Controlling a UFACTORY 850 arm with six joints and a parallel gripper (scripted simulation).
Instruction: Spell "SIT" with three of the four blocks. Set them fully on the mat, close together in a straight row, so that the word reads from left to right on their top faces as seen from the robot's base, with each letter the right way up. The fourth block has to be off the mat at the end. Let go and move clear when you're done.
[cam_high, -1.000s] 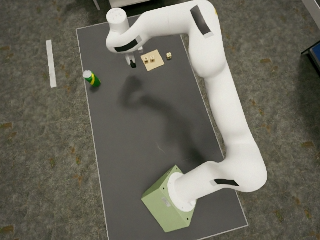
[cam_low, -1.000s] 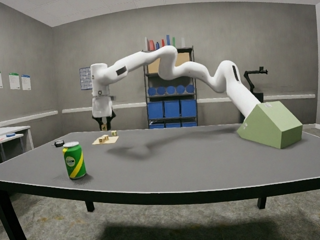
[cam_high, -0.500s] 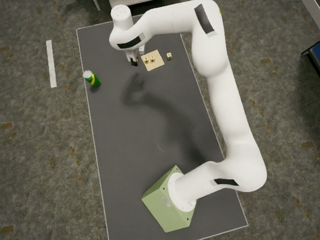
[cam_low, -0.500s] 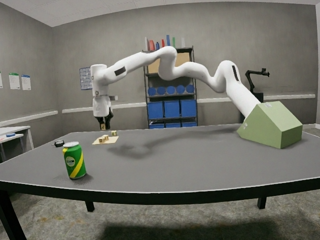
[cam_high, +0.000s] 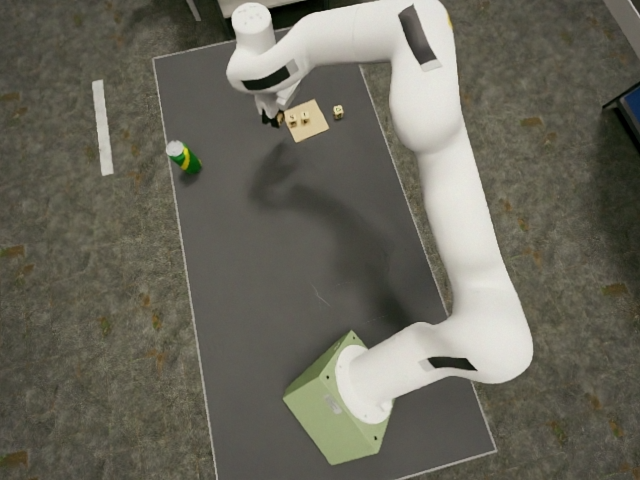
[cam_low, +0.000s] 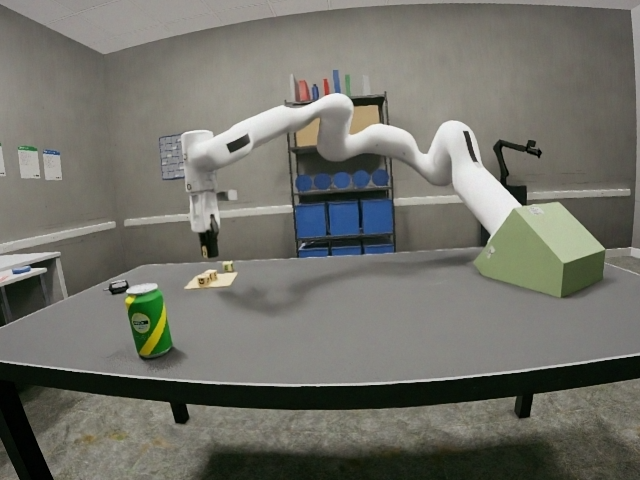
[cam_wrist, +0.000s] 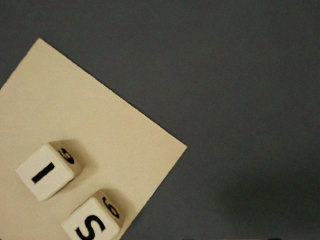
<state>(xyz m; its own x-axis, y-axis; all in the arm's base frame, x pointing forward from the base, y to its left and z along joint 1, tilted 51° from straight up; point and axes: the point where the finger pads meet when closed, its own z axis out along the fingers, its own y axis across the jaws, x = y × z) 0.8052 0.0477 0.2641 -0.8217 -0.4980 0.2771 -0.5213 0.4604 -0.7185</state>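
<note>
Right now the tan mat is 120 mm below my hand, 110 mm to the right of it and 30 mm ahead of it. The rest, counted from my hand: small black object 330 mm ahead, 100 mm below, 80 mm to the right; yellow can 340 mm to the left, 70 mm ahead, 60 mm below.
</note>
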